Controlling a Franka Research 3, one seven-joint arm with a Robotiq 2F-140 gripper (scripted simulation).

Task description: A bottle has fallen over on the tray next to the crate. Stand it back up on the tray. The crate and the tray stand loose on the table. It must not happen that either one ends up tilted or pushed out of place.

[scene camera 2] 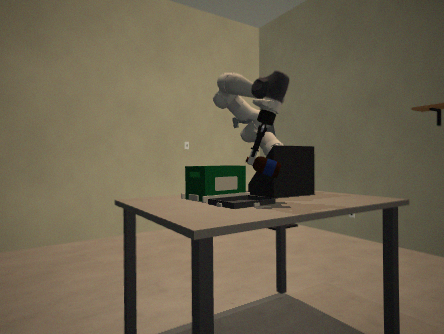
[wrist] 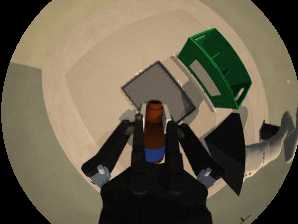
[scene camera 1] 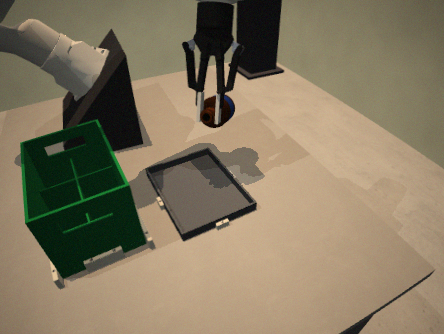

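Green crate: in scene camera 1 (42, 175), in scene camera 2, in the wrist view. Same spot on the crate (wrist: 209, 75) and (scene camera 2: 225, 176).
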